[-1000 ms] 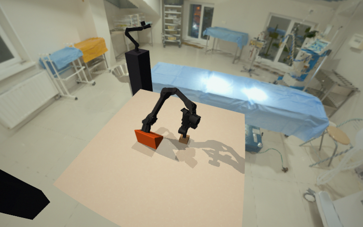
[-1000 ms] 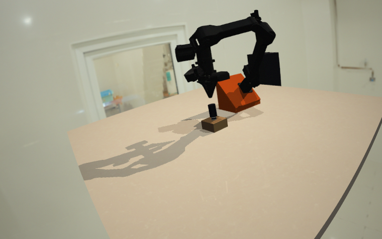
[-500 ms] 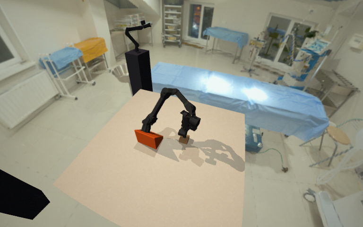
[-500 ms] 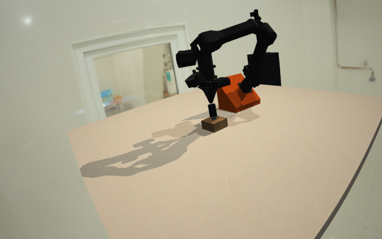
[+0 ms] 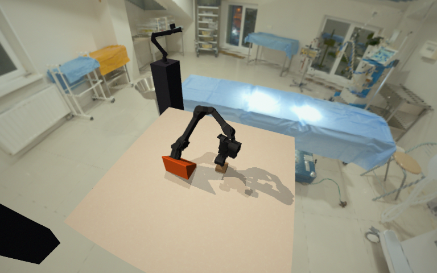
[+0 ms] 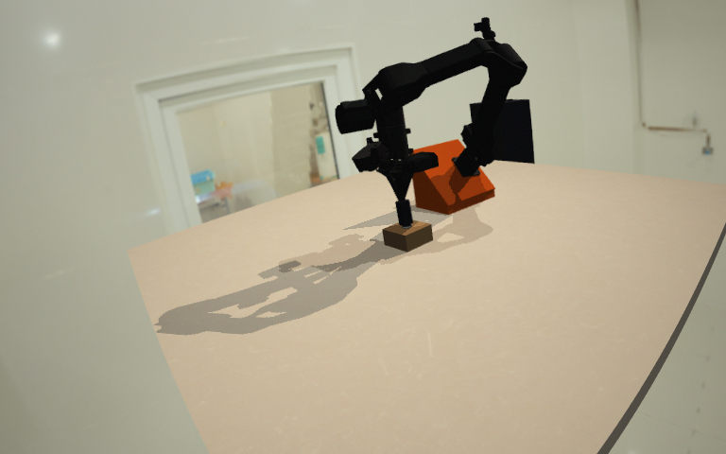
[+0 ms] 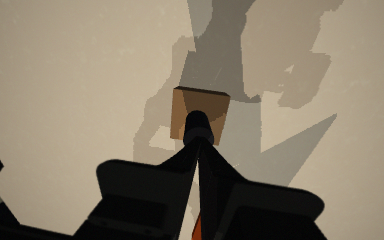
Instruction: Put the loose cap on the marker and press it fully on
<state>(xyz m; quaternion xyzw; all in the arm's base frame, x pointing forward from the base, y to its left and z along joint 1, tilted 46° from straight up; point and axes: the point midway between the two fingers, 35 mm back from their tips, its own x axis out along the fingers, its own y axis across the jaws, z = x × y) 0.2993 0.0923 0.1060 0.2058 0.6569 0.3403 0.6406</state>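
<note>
The black cap lies 2 cm below my gripper tip. The rest, counted from my gripper tip: brown holder block (7 cm below).
</note>
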